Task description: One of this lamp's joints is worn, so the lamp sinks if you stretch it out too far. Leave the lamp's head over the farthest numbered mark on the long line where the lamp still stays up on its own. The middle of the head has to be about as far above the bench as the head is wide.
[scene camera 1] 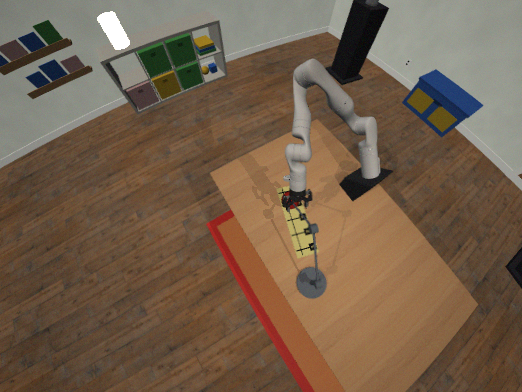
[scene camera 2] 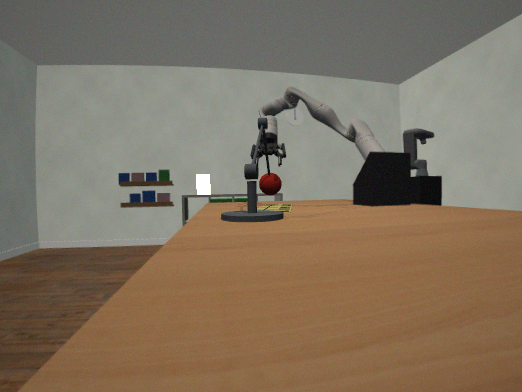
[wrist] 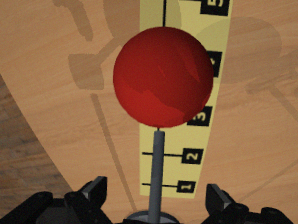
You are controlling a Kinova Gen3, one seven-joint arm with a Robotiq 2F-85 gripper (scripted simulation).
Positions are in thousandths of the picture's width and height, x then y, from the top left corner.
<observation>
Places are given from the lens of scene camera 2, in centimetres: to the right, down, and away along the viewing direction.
round grey base (scene camera 2: 484,547): -2, 4, 57
</observation>
